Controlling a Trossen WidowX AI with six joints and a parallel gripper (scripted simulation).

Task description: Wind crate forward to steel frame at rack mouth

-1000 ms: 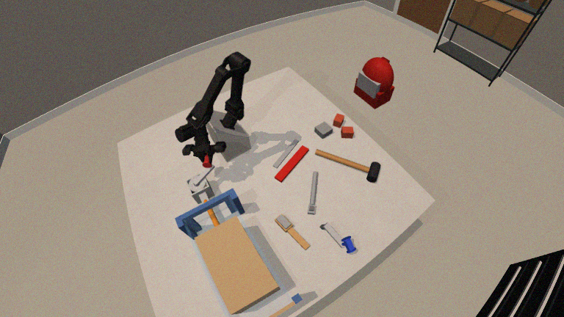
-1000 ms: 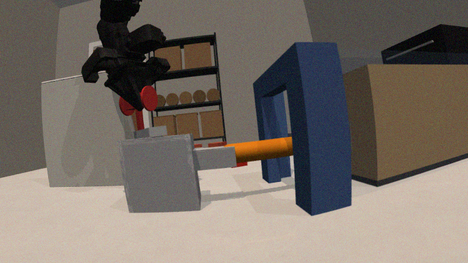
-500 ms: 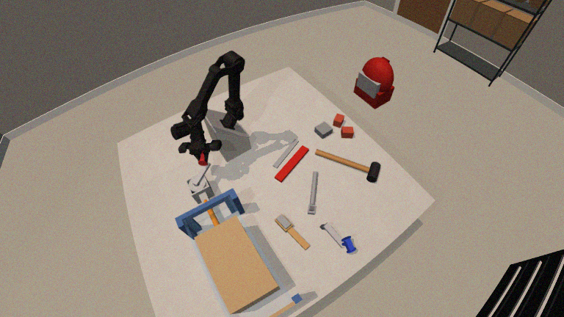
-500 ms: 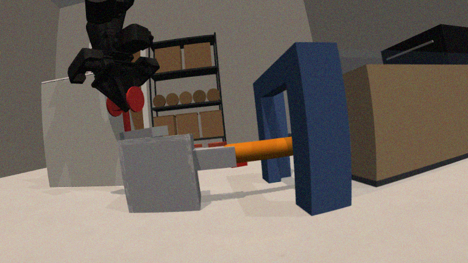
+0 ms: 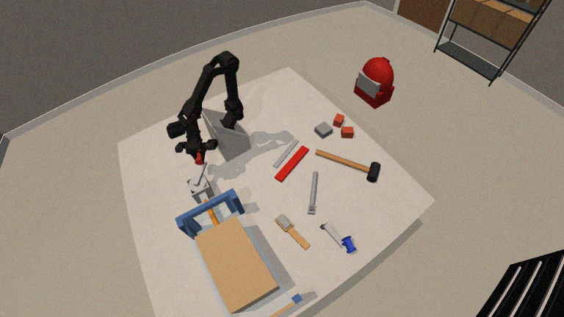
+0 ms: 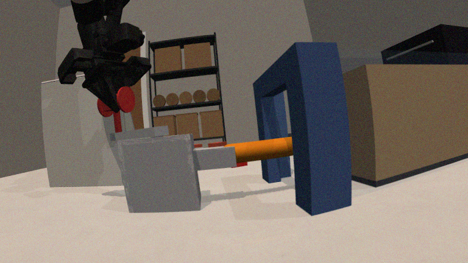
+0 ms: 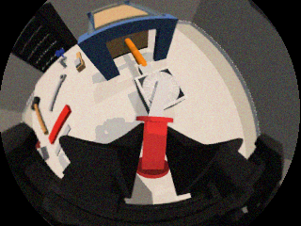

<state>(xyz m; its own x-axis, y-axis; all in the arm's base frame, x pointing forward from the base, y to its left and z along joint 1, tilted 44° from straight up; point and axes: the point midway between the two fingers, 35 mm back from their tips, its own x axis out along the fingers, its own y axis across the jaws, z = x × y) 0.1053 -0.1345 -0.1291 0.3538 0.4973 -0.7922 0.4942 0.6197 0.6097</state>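
The red-knobbed crank is 1 cm ahead of my gripper tip, 2 cm to the right of it and 3 cm below it. From my gripper tip the other things lie so: grey winch (5 cm ahead, 7 cm to the right, 10 cm below); red knob (2 cm behind, 1 cm to the left); blue steel frame (22 cm ahead, 6 cm to the right, 3 cm below).
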